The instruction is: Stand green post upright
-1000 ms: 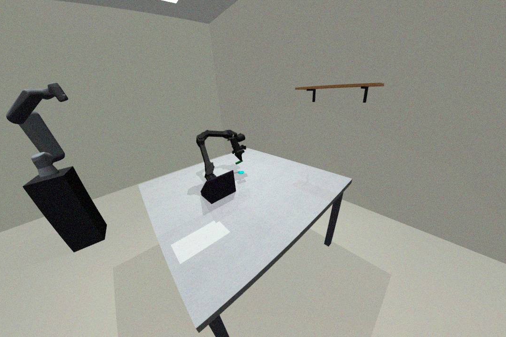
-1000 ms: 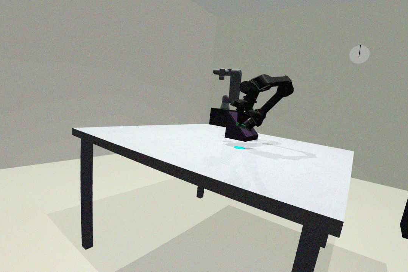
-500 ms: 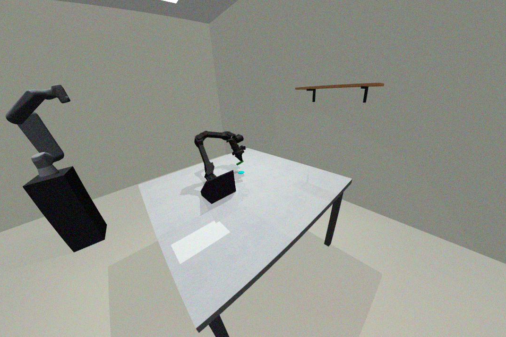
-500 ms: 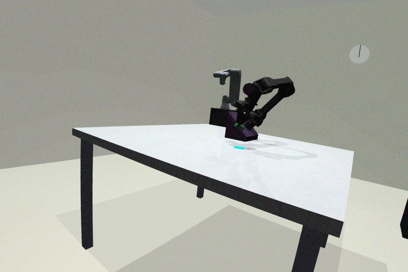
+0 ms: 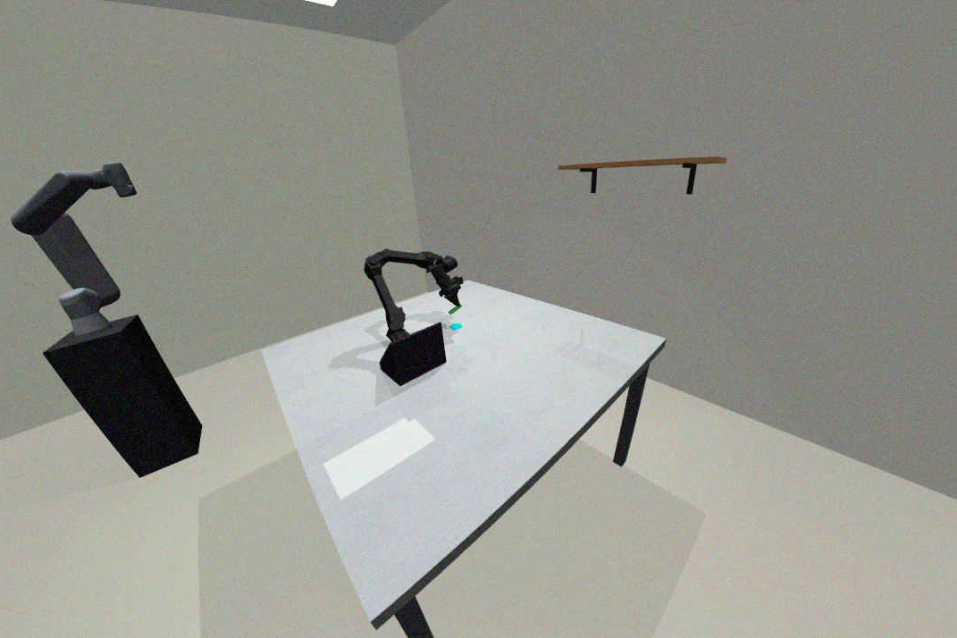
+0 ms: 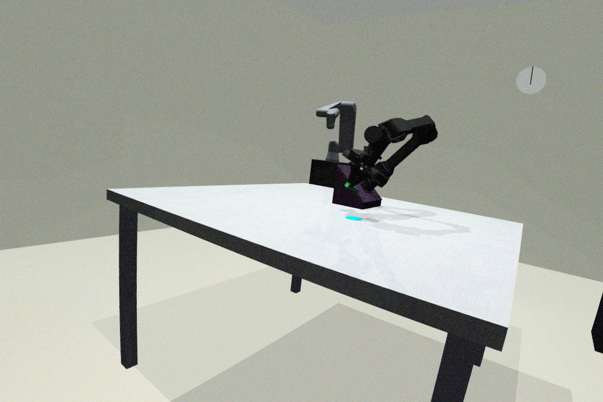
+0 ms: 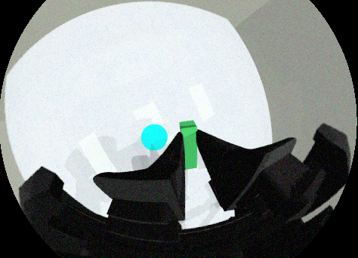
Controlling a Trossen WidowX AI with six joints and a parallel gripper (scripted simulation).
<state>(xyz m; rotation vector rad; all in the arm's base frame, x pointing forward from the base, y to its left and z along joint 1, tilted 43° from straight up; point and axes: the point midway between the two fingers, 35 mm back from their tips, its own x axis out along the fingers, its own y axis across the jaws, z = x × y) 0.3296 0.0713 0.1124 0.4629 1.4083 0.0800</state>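
Now: gripper tip 10 mm past the cyan circle, 30 mm to the right of it and 110 mm above it. From my gripper tip the other things lie so: green post: 20 mm behind, 10 mm below.
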